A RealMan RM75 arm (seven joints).
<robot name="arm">
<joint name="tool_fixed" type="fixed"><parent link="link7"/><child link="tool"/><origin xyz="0 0 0" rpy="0 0 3.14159"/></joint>
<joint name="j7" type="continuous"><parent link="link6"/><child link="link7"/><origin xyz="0 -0.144 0" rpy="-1.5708 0 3.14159"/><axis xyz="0 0 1"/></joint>
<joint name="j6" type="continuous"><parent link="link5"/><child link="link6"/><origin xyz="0 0 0" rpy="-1.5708 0 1.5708"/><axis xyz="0 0 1"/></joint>
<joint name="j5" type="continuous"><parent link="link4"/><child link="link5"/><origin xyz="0 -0.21 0" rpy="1.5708 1.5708 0"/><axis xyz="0 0 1"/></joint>
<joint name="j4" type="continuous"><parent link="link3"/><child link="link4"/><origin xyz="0 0 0" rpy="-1.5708 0 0"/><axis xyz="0 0 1"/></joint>
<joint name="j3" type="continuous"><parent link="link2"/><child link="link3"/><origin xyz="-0.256 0 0" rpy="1.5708 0 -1.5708"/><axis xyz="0 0 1"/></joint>
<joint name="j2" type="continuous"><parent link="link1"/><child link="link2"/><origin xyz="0 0 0" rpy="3.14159 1.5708 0"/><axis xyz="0 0 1"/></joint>
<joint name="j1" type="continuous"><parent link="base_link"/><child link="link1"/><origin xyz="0 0 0.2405" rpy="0 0 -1.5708"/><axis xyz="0 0 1"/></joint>
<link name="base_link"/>
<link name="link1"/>
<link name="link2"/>
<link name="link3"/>
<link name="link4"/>
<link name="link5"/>
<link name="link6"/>
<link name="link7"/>
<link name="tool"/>
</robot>
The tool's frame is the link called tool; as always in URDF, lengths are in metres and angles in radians. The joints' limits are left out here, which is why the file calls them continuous.
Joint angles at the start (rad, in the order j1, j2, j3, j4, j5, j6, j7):
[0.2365, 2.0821, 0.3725, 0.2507, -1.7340, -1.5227, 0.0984]
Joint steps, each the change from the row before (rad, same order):
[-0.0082, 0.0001, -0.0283, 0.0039, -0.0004, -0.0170, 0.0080]
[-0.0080, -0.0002, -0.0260, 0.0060, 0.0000, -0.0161, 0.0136]
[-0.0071, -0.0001, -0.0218, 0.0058, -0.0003, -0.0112, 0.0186]
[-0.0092, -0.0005, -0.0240, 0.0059, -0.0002, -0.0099, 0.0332]
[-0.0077, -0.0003, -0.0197, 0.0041, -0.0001, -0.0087, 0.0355]
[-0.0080, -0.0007, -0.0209, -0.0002, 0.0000, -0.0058, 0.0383]
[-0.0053, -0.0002, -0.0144, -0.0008, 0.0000, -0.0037, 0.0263]
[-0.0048, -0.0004, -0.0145, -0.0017, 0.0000, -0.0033, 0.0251]
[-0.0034, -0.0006, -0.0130, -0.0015, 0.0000, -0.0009, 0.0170]
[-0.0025, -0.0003, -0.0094, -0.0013, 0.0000, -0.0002, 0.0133]
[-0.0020, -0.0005, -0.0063, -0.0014, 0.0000, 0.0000, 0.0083]
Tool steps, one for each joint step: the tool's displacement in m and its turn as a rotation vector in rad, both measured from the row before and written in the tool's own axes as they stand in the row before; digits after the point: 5 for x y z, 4 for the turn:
[-0.00031, 0.00365, -0.00440, -0.0227, -0.0025, 0.0106]
[-0.00038, 0.00369, -0.00414, -0.0202, -0.0026, 0.0186]
[0.00007, 0.00328, -0.00362, -0.0166, 0.0006, 0.0239]
[0.00050, 0.00310, -0.00452, -0.0165, 0.0045, 0.0384]
[0.00043, 0.00247, -0.00382, -0.0132, 0.0039, 0.0394]
[0.00086, 0.00147, -0.00414, -0.0130, 0.0086, 0.0378]
[0.00070, 0.00104, -0.00281, -0.0088, 0.0065, 0.0258]
[0.00071, 0.00085, -0.00265, -0.0090, 0.0071, 0.0236]
[0.00086, 0.00072, -0.00204, -0.0082, 0.0080, 0.0156]
[0.00071, 0.00051, -0.00150, -0.0056, 0.0064, 0.0122]
[0.00043, 0.00007, -0.00114, -0.0034, 0.0047, 0.0068]

